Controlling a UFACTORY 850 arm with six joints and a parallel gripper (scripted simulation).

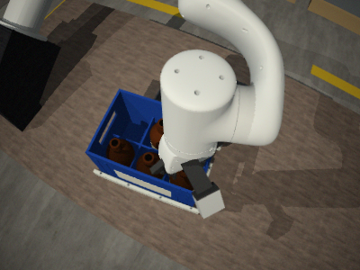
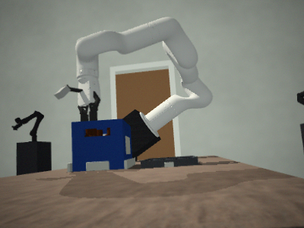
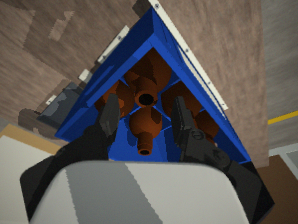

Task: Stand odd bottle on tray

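Right now my hand is 100 mm past the blue crate, 30 mm to the right of it and 110 mm above it. The rest, counted from my hand: dark grey tray 90 mm behind, 290 mm to the left, 180 mm below.
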